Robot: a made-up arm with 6 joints. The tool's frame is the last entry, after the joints.
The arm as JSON. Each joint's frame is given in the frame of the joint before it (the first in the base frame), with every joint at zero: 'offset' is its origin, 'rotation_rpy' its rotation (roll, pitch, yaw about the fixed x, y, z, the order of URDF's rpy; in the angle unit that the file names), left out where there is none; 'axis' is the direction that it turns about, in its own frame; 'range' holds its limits. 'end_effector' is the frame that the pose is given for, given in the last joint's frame.
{
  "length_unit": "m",
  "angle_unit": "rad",
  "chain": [
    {
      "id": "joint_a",
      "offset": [
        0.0,
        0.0,
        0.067
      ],
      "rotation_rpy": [
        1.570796,
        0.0,
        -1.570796
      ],
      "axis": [
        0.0,
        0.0,
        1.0
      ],
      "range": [
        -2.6,
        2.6
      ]
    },
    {
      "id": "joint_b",
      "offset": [
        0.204,
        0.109,
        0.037
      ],
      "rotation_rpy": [
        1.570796,
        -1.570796,
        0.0
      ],
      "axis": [
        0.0,
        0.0,
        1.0
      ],
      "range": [
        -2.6,
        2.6
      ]
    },
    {
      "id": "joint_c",
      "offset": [
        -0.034,
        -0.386,
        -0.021
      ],
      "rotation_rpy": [
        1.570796,
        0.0,
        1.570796
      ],
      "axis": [
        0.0,
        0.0,
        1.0
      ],
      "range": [
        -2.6,
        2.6
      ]
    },
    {
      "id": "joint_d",
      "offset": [
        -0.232,
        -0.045,
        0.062
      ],
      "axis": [
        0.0,
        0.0,
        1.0
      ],
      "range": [
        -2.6,
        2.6
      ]
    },
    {
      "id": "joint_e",
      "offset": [
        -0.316,
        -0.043,
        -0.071
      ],
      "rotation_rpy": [
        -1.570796,
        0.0,
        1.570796
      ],
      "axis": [
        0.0,
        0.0,
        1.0
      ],
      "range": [
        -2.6,
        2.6
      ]
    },
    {
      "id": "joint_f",
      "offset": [
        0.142,
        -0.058,
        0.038
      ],
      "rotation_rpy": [
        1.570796,
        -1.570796,
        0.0
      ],
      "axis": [
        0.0,
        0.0,
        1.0
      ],
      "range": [
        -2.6,
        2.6
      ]
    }
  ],
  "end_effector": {
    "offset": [
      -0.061,
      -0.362,
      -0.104
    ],
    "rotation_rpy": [
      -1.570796,
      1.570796,
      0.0
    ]
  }
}
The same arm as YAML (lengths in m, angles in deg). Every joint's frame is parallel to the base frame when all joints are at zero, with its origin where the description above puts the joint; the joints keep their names.
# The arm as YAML. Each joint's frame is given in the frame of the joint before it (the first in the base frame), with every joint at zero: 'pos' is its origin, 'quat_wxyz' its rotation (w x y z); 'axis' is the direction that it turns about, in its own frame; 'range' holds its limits. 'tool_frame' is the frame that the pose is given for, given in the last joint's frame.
length_unit: m
angle_unit: deg
joints:
  - joint: joint_a
    pos: [0.0, 0.0, 0.067]
    quat_wxyz: [1.0, 0.0, 0.0, 0.0]
    axis: [-1.0, 0.0, 0.0]
    range: [-148.97, 148.97]
  - joint: joint_b
    pos: [-0.037, -0.204, 0.109]
    quat_wxyz: [1.0, 0.0, 0.0, 0.0]
    axis: [0.0, 0.0, -1.0]
    range: [-148.97, 148.97]
  - joint: joint_c
    pos: [0.034, -0.386, 0.021]
    quat_wxyz: [1.0, 0.0, 0.0, 0.0]
    axis: [-1.0, 0.0, 0.0]
    range: [-148.97, 148.97]
  - joint: joint_d
    pos: [-0.062, -0.232, 0.045]
    quat_wxyz: [1.0, 0.0, 0.0, 0.0]
    axis: [-1.0, 0.0, 0.0]
    range: [-148.97, 148.97]
  - joint: joint_e
    pos: [0.071, -0.316, 0.043]
    quat_wxyz: [1.0, 0.0, 0.0, 0.0]
    axis: [0.0, -1.0, 0.0]
    range: [-148.97, 148.97]
  - joint: joint_f
    pos: [-0.058, -0.038, -0.142]
    quat_wxyz: [1.0, 0.0, 0.0, 0.0]
    axis: [-1.0, 0.0, 0.0]
    range: [-148.97, 148.97]
tool_frame:
  pos: [0.104, 0.061, -0.362]
  quat_wxyz: [1.0, 0.000001, 0.0, 0.0]

